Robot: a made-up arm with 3 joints.
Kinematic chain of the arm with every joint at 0, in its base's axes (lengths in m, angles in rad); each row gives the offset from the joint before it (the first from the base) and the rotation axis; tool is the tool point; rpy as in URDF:
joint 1: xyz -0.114 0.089 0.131 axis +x
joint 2: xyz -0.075 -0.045 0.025 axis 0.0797 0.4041 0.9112
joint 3: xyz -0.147 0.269 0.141 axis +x
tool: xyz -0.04 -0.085 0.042 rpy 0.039 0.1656 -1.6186
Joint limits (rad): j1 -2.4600..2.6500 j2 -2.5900..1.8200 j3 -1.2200..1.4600
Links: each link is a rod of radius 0.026 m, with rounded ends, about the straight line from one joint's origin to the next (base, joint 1, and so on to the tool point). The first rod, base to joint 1, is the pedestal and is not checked.
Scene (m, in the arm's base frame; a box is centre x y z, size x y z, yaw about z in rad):
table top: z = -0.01
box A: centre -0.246 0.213 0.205 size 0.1 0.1 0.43 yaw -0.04
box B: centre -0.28 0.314 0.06 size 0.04 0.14 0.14 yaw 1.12
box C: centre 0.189 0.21 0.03 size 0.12 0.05 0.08 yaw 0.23
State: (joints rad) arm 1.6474 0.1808 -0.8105
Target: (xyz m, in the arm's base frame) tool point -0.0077 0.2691 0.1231
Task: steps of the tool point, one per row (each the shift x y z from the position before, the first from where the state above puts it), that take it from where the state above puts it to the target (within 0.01 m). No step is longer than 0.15 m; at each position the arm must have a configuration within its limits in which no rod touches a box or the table.
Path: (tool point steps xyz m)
1: 0.0314 -0.0007 0.0312
2: 0.0488 -0.0103 0.0214
3: 0.0629 -0.0168 0.0053
4: 0.0723 -0.0184 -0.0153
5: 0.0760 -0.0138 -0.0379
6: -0.0020 0.0654 0.0818
7: -0.0010 0.0873 0.0570
8: 0.0016 0.0995 0.0257
9: 0.0050 0.0995 -0.0083
10: 0.0095 0.0869 -0.0394
11: 0.0142 0.0638 -0.0625
12: 0.0190 0.0347 -0.0739
13: 0.0232 0.0058 -0.0722
14: 0.0266 -0.0172 -0.0593

